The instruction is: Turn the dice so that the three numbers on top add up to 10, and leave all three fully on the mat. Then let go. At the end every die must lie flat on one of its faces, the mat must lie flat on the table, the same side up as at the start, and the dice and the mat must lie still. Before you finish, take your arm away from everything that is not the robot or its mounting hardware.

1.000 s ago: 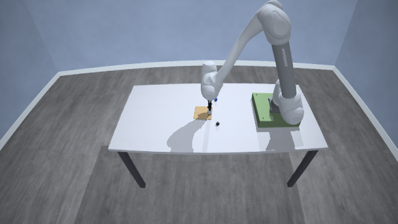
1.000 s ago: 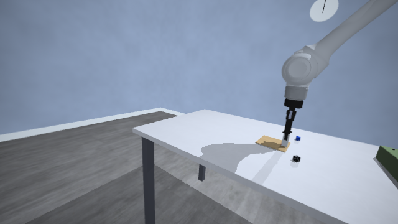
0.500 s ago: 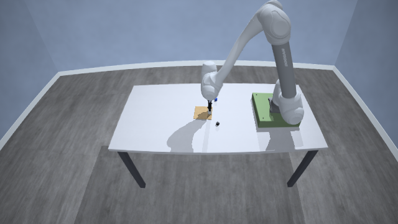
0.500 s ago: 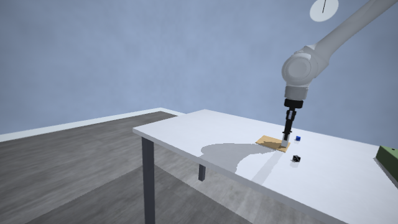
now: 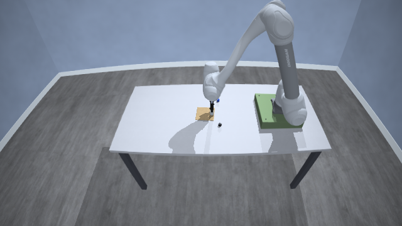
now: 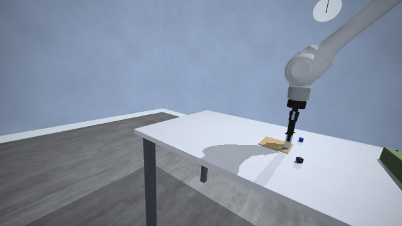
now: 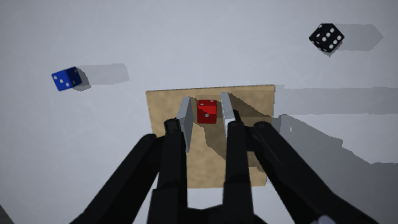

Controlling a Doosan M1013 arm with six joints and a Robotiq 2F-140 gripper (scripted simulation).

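Now: hand 3 cm above the red die. From my hand the other things lie so: black die (11 cm to the left, 8 cm behind, 3 cm below); blue die (15 cm to the right, 3 cm below, 3 cm behind); tan mat (5 cm ahead, 4 cm below, 1 cm to the left).
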